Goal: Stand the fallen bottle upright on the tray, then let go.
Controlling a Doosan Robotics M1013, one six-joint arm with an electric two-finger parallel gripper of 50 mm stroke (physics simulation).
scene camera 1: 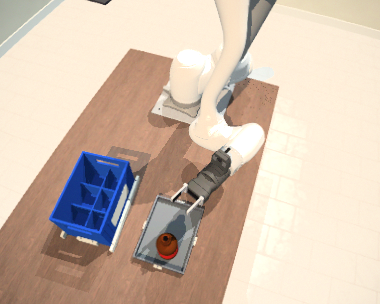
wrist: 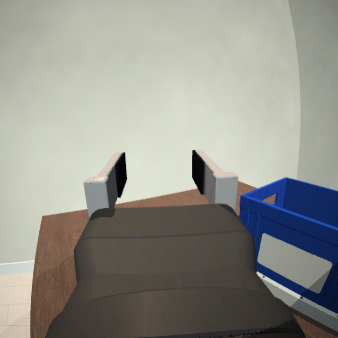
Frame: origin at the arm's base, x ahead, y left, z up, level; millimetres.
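Seen in the pictures: gripper, fingertip midpoint: [scene camera 1: 179, 206] [wrist: 158, 164]; arm's base, origin of the base link: [scene camera 1: 186, 99].
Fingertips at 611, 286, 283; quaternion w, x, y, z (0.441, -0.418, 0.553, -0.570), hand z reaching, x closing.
Offsets run from my fingertips to a thing's top centre, as dx, dy, dz. "*": to the spot under its first point. Level surfaces: height alone.
The brown bottle @[+72, -14, -129] [scene camera 1: 167, 245] with a red band stands upright in the grey tray @[* -3, -110, -283] [scene camera 1: 155, 220], towards its near end. Its dark mouth faces up in the scene view. My gripper [scene camera 1: 180, 206] [wrist: 158, 164] is open with nothing between its fingers. In the scene view its fingers show over the far end of the tray, apart from the bottle. The bottle does not show in the wrist view.
A blue crate @[+47, -323, -114] [scene camera 1: 109, 230] [wrist: 300, 235] with several compartments stands left of the tray in the scene view, with a pale rail @[* +81, -210, -259] [scene camera 1: 120, 225] along its right side. The brown table @[dz -289] [scene camera 1: 45, 200] [wrist: 55, 250] carries both and the arm's base.
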